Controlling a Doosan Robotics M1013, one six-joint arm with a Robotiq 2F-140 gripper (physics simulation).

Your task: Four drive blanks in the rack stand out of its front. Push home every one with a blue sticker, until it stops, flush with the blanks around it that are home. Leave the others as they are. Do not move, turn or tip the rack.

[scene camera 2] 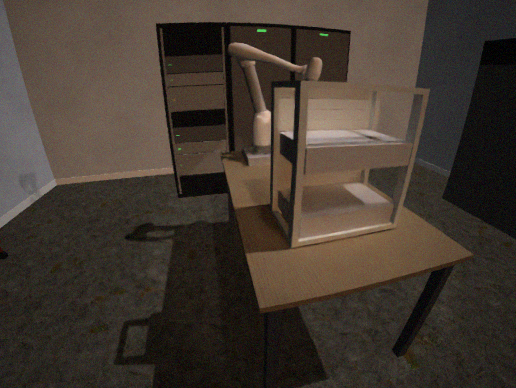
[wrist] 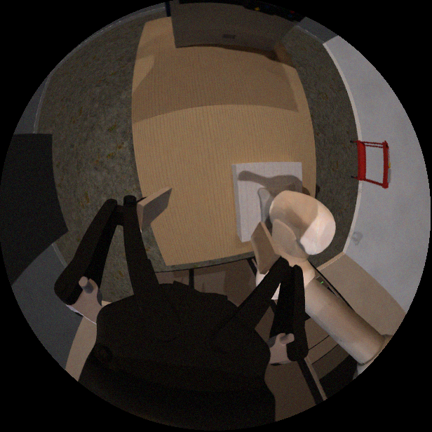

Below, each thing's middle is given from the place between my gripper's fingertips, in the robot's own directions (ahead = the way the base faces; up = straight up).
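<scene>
Rack [scene camera 2: 322,150]: from my hand, 26 cm to the right, 86 cm ahead, 6 cm below.
</scene>
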